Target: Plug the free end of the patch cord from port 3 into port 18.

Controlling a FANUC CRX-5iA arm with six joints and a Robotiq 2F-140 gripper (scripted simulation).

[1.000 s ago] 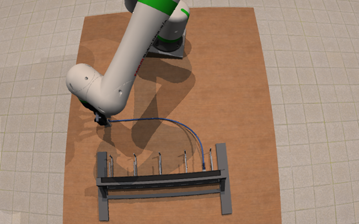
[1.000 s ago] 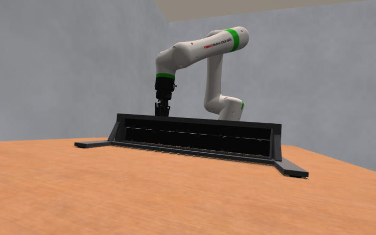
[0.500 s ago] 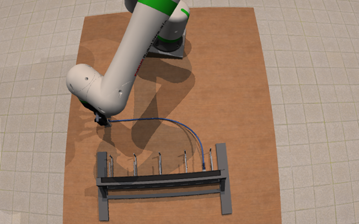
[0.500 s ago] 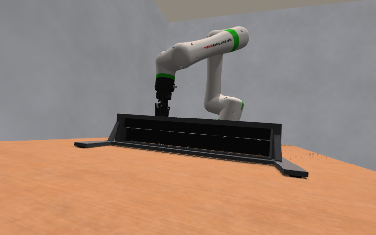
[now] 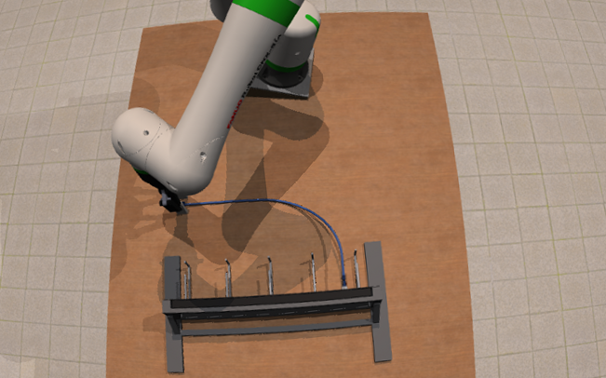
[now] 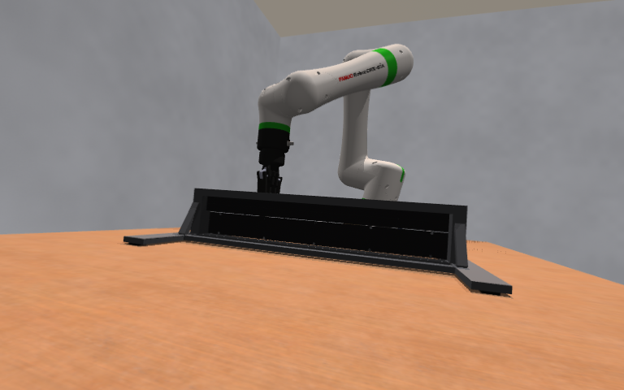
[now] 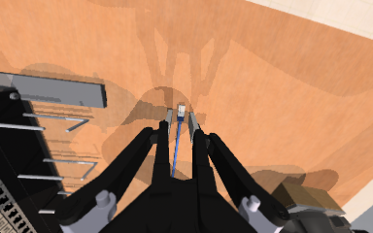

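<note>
The grey cord plug is 3 cm below my hand and 1 cm to the right of it.
</note>
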